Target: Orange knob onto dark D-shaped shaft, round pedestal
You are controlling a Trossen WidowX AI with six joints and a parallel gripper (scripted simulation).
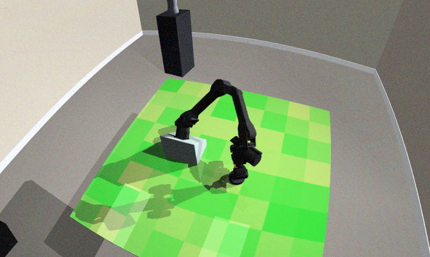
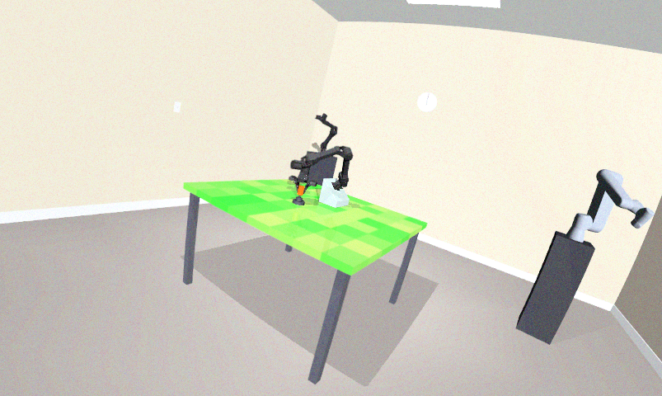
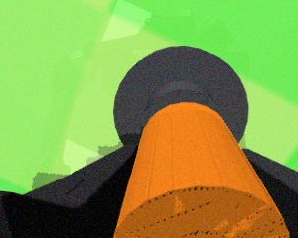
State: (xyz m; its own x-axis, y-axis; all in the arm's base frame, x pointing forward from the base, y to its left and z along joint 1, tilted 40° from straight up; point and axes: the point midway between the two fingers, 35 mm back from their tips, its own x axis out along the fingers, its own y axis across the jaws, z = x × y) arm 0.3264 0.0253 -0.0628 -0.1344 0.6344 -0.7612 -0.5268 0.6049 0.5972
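My gripper tip is 20 mm below the orange knob. The rest, counted from my gripper tip: round pedestal: 40 mm below.
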